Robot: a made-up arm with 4 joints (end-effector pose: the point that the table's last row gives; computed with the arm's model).
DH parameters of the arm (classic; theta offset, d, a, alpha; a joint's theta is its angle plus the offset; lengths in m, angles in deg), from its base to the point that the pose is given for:
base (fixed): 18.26 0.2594 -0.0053 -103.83
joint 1: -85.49 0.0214 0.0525 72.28
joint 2: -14.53 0.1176 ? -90
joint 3: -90 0.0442 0.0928 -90
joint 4: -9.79 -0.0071 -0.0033 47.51
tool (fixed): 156.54 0.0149 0 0
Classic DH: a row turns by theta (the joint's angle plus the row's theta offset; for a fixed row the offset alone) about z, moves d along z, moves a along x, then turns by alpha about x.
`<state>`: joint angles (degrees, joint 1 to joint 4).
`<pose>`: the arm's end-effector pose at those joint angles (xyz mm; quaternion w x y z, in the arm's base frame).
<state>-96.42 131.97 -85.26 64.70</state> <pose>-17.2 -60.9 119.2 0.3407 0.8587 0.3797 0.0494</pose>
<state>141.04 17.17 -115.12 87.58</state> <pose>5.6 103.6 277.8 0.6505 -0.2705 -0.0413 0.7086</pose>
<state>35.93 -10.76 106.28 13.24</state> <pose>17.9 103.7 438.8 0.4251 -0.2221 0.8429 0.2440</pose>
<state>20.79 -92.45 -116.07 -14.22</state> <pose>-50.8 90.1 373.4 0.2329 0.2193 -0.1279 -0.9388</pose>
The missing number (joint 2, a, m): 0.0347
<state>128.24 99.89 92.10 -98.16</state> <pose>2.5 183.5 252.2 0.5471 0.5739 0.5078 -0.3368</pose>
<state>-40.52 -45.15 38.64 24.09</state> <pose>-246.6 -51.9 257.9 0.9579 0.0459 -0.1927 0.2079</pose>
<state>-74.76 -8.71 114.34 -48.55</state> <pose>-195.1 -20.3 233.6 0.7413 -0.6071 0.2209 -0.1817</pose>
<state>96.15 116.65 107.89 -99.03</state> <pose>-51.7 146.3 277.0 0.6967 0.4878 0.5202 -0.0777</pose>
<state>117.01 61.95 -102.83 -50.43</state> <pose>11.1 78.3 334.9 0.7920 -0.6078 -0.0130 -0.0561</pose>
